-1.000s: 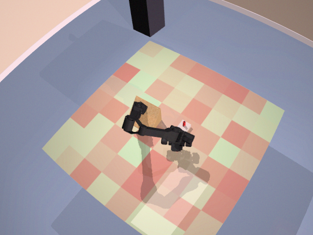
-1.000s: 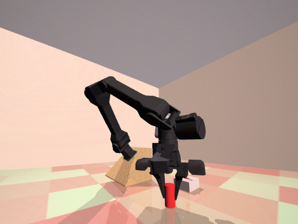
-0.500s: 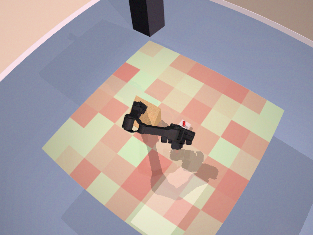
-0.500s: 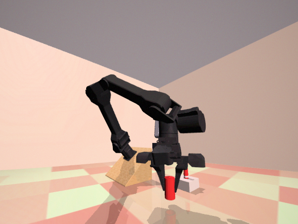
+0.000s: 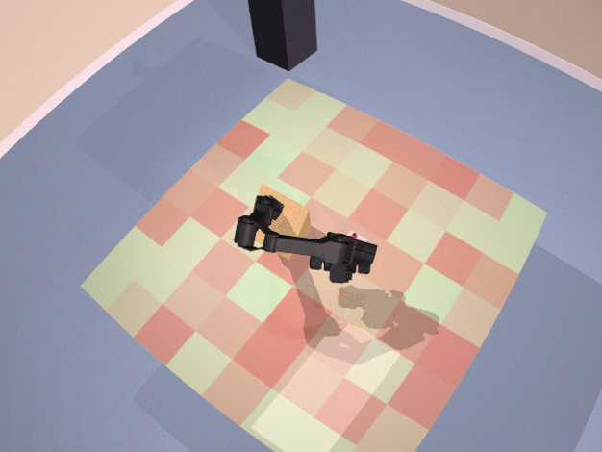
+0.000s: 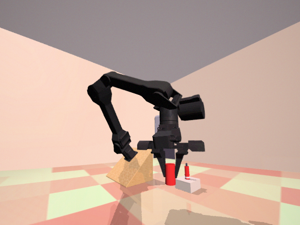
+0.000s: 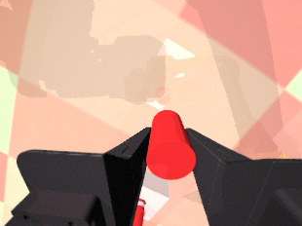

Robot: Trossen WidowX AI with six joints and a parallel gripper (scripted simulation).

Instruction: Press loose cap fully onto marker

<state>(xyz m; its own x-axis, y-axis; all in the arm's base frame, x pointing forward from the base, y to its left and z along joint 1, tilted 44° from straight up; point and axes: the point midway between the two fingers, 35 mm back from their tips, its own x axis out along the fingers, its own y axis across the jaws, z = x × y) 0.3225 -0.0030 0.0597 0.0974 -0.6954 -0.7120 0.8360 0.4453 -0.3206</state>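
The white holder block lies 5 cm behind my gripper tip, 14 cm to the left of it and 6 cm below it. Round my gripper tip: red marker cap: 1 cm above.
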